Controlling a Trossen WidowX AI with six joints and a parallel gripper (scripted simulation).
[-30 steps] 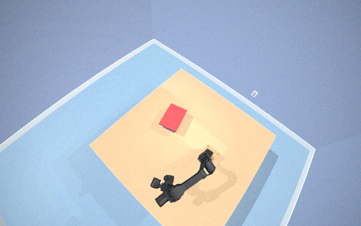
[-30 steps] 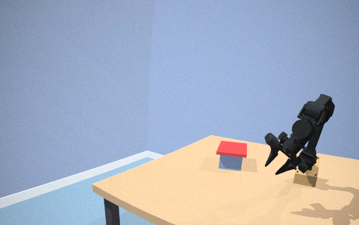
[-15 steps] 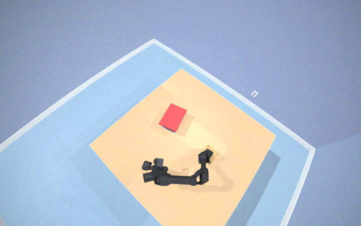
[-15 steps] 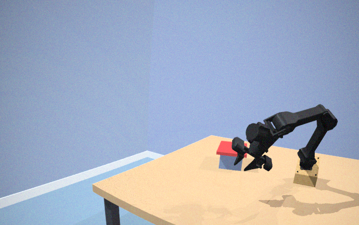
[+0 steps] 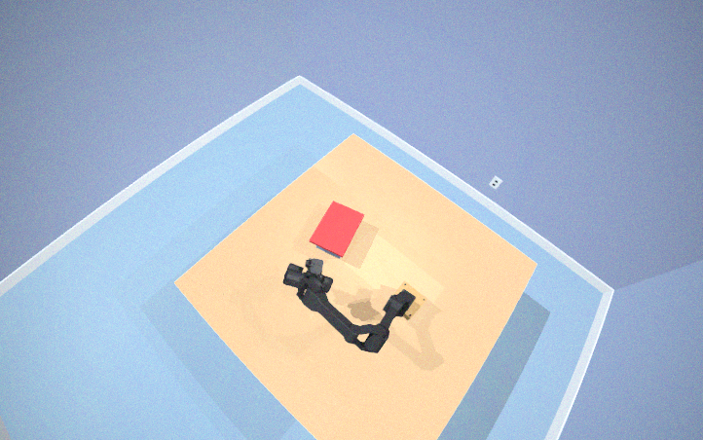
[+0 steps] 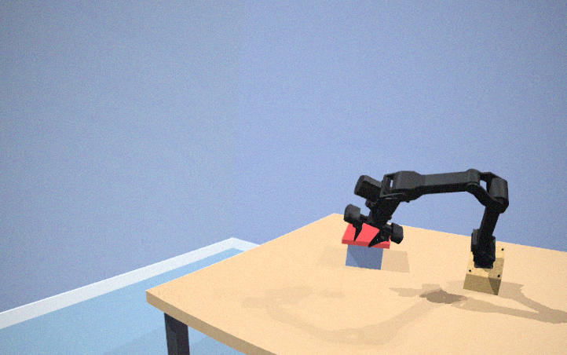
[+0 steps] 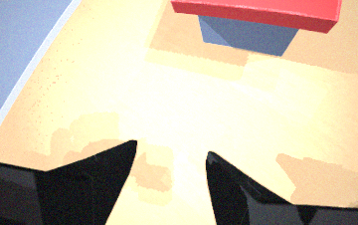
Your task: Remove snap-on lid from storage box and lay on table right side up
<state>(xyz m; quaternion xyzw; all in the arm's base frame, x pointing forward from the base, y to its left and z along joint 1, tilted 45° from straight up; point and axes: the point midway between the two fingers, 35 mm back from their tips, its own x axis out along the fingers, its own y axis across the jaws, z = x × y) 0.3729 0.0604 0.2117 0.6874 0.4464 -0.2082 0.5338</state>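
My gripper tip is 27 cm to the left of the red lid, 5 cm above it and 4 cm short of it. Also, from my gripper tip: blue storage box (27 cm to the right, 10 cm below, 4 cm ahead).
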